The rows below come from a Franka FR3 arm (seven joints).
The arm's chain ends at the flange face. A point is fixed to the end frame.
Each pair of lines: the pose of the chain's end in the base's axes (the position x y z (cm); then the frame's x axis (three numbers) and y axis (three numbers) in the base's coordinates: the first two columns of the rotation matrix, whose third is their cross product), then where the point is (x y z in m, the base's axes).
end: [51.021, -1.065, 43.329, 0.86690, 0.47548, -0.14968, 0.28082, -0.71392, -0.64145]
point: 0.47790 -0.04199 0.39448
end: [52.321, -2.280, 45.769, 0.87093, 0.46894, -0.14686, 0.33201, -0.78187, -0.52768]
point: 0.49402 -0.05922 0.42089
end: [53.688, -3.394, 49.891, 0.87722, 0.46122, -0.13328, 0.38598, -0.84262, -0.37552]
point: 0.51154 -0.07590 0.46530
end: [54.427, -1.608, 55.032, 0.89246, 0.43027, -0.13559, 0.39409, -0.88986, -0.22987]
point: 0.52042 -0.06203 0.52113
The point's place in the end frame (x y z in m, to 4 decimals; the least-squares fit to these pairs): -0.0371 0.0382 0.0264
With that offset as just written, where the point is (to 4 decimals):
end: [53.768, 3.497, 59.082, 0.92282, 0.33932, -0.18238, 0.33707, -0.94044, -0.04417]
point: 0.5114 -0.0141 0.5700
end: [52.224, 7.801, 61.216, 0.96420, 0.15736, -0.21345, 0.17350, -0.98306, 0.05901]
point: 0.4878 0.0321 0.5966
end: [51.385, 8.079, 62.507, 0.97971, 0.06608, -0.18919, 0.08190, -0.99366, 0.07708]
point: 0.4758 0.0380 0.6092
